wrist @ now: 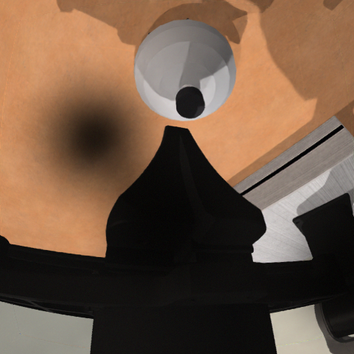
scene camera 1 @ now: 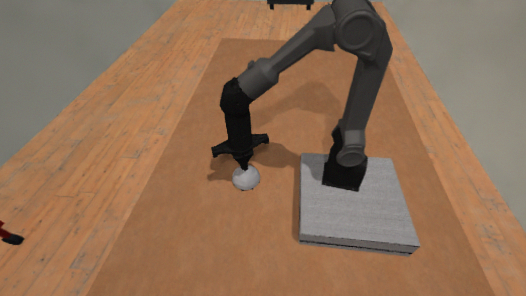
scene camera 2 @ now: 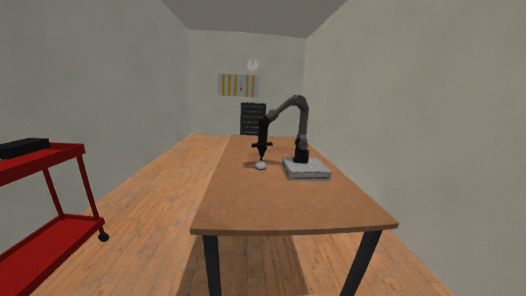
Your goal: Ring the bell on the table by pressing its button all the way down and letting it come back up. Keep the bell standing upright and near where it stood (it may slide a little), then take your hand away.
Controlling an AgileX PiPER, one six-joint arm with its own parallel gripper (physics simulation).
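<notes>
The bell [scene camera 1: 246, 180] [scene camera 2: 260, 166] [wrist: 162, 60] is a light grey dome standing upright on the brown table. Its black button [wrist: 190, 102] shows over the dome in the wrist view; in scene camera 1 the fingertips hide it. My gripper [scene camera 1: 245, 168] [scene camera 2: 261, 159] [wrist: 173, 140] is shut, with nothing between its fingers, and points down at the top of the bell. In the wrist view the tip appears just below the button, slightly to its left. Whether the tip touches the button, I cannot tell.
The arm stands on a grey slab [scene camera 1: 350, 220] [scene camera 2: 310, 175] [wrist: 280, 240] to the right of the bell. The brown table [scene camera 1: 200, 250] [scene camera 2: 280, 210] has its near edge well in front. A red cart [scene camera 2: 70, 149] stands left of the table.
</notes>
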